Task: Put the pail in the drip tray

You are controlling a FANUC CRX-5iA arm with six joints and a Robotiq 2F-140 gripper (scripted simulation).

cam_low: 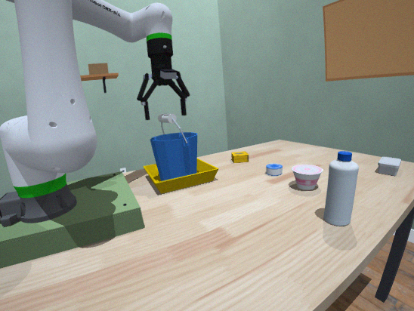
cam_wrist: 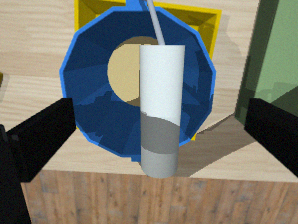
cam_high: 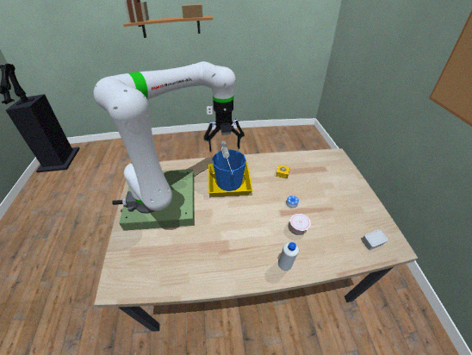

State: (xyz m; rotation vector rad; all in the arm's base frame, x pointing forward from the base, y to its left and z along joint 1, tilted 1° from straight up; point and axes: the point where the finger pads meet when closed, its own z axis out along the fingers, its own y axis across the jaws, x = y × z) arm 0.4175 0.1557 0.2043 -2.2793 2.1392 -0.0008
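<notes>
My hand is 2 cm short of the blue pail and 11 cm above it. Round my hand: white bottle: 21 cm ahead, 55 cm to the right, 18 cm below; yellow drip tray: 2 cm ahead, 25 cm below; grey box: 70 cm ahead, 52 cm to the right, 24 cm below.
</notes>
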